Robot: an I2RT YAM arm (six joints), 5 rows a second.
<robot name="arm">
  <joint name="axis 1" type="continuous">
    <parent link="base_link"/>
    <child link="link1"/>
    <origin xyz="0 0 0.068"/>
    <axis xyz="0 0 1"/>
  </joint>
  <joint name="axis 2" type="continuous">
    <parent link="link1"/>
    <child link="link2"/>
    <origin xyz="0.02 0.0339 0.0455"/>
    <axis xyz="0 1 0"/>
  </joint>
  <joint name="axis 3" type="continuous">
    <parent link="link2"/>
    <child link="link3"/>
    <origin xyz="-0.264 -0.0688 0"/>
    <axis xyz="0 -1 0"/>
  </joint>
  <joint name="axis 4" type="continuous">
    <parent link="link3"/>
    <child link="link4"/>
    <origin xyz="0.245 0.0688 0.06"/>
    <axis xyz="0 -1 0"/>
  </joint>
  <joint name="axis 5" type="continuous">
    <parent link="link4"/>
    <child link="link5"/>
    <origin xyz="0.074 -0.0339 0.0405"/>
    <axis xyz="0 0 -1"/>
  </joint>
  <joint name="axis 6" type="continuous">
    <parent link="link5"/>
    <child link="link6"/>
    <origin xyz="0.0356 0 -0.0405"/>
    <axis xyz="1 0 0"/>
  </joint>
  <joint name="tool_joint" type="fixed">
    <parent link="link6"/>
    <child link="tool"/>
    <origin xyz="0 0 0" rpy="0 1.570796 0"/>
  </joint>
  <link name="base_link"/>
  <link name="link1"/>
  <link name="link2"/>
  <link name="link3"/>
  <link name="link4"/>
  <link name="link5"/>
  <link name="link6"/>
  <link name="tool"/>
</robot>
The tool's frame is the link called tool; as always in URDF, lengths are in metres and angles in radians. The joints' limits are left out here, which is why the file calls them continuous.
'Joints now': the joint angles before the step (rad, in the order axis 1, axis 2, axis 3, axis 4, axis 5, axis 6). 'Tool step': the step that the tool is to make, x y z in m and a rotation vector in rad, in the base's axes. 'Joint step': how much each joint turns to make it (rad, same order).
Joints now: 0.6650, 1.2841, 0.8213, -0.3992, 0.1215, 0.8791
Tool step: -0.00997, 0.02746, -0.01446, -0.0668, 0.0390, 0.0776
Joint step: 0.1068, 0.0794, 0.0193, -0.0143, 0.0374, 0.0075
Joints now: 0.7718, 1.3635, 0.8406, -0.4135, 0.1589, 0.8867
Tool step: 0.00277, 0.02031, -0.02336, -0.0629, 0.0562, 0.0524
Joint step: 0.0435, 0.1209, 0.0245, 0.0136, -0.0016, -0.0098
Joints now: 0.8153, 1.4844, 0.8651, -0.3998, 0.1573, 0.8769
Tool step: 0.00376, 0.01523, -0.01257, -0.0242, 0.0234, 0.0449
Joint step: 0.0242, 0.0817, 0.0310, 0.0198, -0.0113, -0.0176
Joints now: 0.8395, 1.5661, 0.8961, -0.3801, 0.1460, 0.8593
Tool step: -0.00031, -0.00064, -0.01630, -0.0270, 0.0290, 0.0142
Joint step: -0.0019, 0.0376, -0.0249, 0.0249, -0.0108, -0.0126
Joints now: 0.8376, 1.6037, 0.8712, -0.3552, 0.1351, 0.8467
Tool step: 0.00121, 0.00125, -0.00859, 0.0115, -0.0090, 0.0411
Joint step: -0.0027, 0.0193, -0.0230, 0.0616, -0.0216, -0.0384
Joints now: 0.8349, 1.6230, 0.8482, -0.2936, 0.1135, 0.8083
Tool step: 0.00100, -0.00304, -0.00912, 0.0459, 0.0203, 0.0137
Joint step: -0.0156, 0.0101, -0.0363, 0.0666, -0.0545, -0.0030
